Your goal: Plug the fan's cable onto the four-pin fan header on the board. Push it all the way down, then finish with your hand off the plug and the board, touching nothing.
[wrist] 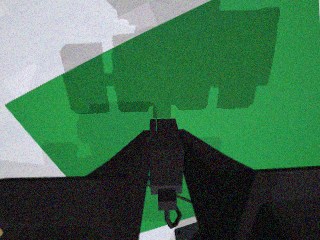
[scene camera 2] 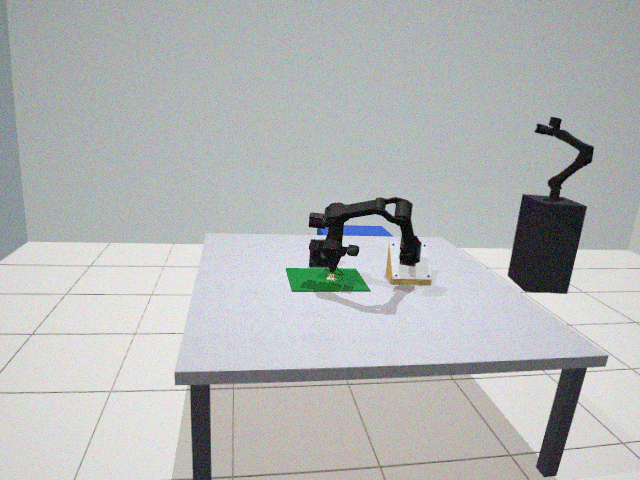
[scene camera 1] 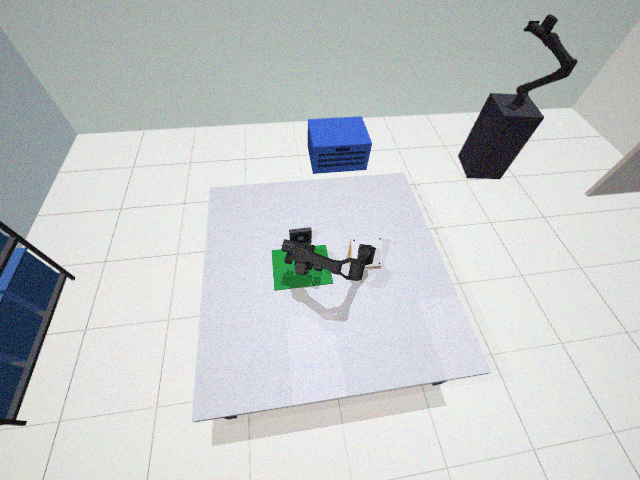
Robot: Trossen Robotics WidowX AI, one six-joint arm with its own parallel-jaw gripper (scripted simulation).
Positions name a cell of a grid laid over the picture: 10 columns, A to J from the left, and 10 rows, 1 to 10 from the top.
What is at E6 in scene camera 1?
A board.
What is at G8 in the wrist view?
My gripper.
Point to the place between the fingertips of my gripper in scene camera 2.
F6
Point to a board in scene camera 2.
E6
